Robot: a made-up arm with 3 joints. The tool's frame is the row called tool.
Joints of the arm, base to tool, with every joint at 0 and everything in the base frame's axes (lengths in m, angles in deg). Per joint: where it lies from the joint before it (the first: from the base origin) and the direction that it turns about. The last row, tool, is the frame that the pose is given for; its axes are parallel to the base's.
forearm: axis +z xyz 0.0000 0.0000 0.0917
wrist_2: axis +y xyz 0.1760 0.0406 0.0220
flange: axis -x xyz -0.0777 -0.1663 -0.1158
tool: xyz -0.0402 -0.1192 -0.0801
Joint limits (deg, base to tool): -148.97..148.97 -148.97..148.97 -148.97..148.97
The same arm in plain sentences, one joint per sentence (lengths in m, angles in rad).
The arm has three revolute joints in a row. What follows holds with every joint at zero, and every direction is one of the base frame's.
Joint 1 sits 0.0917 m along +z from the base frame's origin and turns about +z, from -2.6 to 2.6 rad.
Joint 2 sits 0.176 m along +x and 0.0406 m along +y and 0.022 m along +z from joint 1 and turns about +y, from -2.6 to 2.6 rad.
Joint 3 sits 0.0777 m along -x and 0.1663 m along -y and 0.1158 m along -z from joint 2 and turns about -x, from -2.6 to 2.6 rad.
The tool frame, which is the frame that the pose is given for, sits 0.0402 m along -x and 0.1192 m along -y and 0.0801 m along -z from joint 3; its axes are parallel to the base frame's.

